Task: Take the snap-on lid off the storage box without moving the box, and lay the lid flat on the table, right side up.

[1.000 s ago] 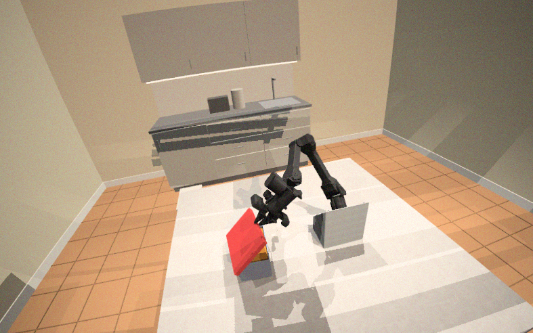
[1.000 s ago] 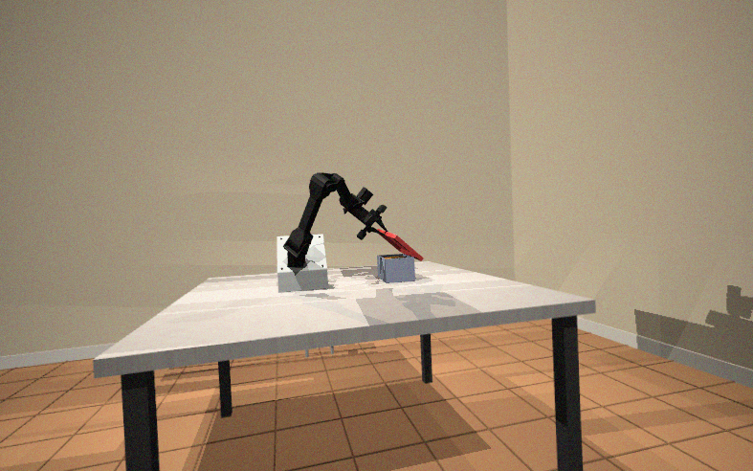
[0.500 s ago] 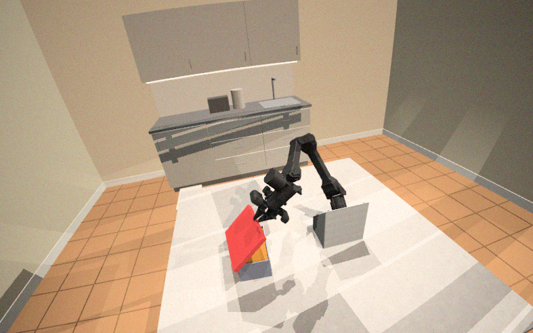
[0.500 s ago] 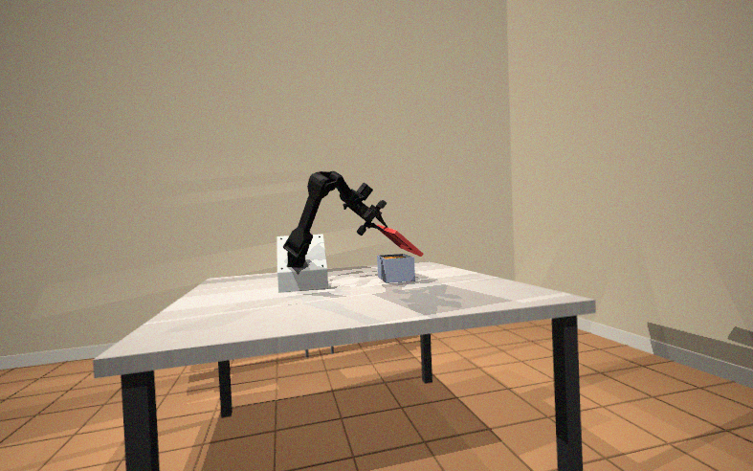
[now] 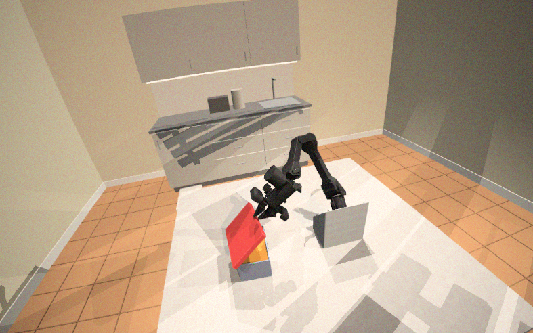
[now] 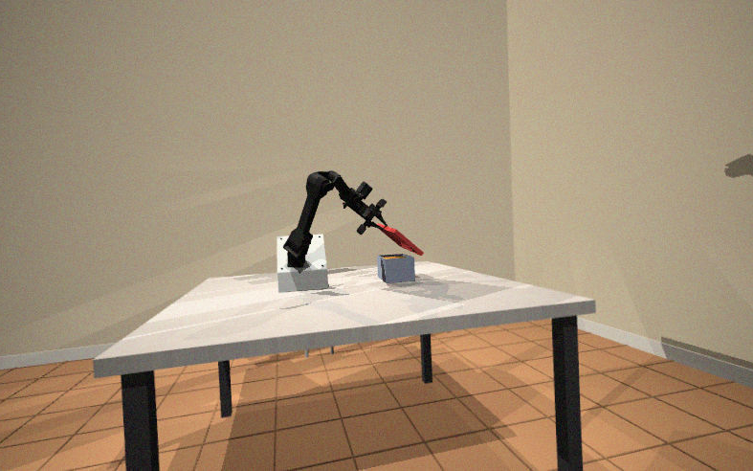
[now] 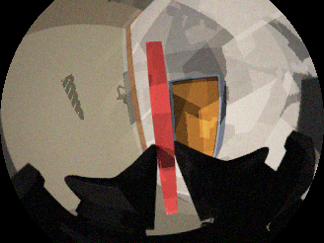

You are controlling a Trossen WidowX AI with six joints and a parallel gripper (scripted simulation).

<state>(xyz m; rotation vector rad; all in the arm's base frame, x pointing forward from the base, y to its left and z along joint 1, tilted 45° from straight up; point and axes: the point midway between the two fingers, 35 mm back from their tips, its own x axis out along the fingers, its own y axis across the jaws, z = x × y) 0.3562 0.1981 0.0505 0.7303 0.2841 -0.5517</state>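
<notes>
Right now the red lid is 60 mm ahead of my gripper tip, 50 mm below it and 20 mm to the left of it. Also, from my gripper tip: storage box: 180 mm below, 40 mm ahead, 10 mm to the left.
</notes>
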